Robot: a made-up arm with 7 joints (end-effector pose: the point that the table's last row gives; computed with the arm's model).
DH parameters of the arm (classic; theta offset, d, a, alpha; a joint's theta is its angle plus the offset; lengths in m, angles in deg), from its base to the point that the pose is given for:
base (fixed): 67.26 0 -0.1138 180
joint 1: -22.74 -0.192 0.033 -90
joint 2: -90 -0.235 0.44 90
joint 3: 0 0.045 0.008 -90
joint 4: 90 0.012 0.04 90
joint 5: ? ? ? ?
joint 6: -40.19 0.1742 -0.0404 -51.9
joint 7: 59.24 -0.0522 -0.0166 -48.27
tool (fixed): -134.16 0.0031 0 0
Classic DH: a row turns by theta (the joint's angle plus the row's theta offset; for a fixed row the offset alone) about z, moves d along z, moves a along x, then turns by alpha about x.
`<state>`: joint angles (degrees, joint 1 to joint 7).
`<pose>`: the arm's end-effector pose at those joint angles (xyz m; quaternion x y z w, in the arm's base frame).
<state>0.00 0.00 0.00 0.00 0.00 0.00 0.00</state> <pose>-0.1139 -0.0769 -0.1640 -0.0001 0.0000 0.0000 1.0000</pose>
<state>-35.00 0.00 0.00 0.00 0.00 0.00 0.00</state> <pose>-0.1174 -0.1221 -0.1640 0.0000 -0.0001 0.3007 0.9537</pose>
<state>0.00 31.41 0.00 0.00 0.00 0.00 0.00</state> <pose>-0.1139 0.1093 -0.1144 0.2706 0.0000 0.0000 0.9627</pose>
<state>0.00 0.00 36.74 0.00 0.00 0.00 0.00</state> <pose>-0.1970 -0.0769 -0.0820 -0.0001 -0.3152 0.0000 0.9490</pose>
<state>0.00 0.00 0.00 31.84 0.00 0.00 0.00</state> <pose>-0.1139 -0.1315 -0.1567 0.2742 0.0000 0.0000 0.9617</pose>
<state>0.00 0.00 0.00 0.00 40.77 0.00 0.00</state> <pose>-0.1511 -0.1769 -0.1640 -0.0001 0.0000 -0.3483 0.9374</pose>
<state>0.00 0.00 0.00 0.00 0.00 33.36 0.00</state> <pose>-0.1101 -0.0635 -0.2014 0.2851 0.0064 0.0317 0.9579</pose>
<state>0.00 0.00 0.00 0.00 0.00 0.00 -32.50</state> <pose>-0.1207 -0.0782 -0.1576 -0.1499 -0.1455 -0.1862 0.9600</pose>
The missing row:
joint 5: -1.29 -0.0785 0.0661 -96.34
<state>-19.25 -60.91 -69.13 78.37 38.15 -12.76 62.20</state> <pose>-0.0698 -0.6940 0.0357 0.4114 0.2961 -0.4054 0.7607</pose>
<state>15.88 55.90 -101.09 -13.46 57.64 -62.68 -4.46</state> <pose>-0.0111 0.3847 -0.1953 -0.4511 0.5381 0.3086 0.6417</pose>
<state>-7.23 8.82 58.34 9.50 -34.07 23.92 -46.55</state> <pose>-0.2972 0.0058 -0.0792 0.1952 -0.5977 0.0570 0.7755</pose>
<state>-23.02 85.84 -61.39 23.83 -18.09 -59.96 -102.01</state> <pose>-0.2567 0.3363 0.1667 0.0669 -0.1703 -0.0600 0.9813</pose>
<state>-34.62 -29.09 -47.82 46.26 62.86 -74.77 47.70</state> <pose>0.0728 -0.4951 -0.1426 -0.2859 0.6973 -0.3109 0.5791</pose>
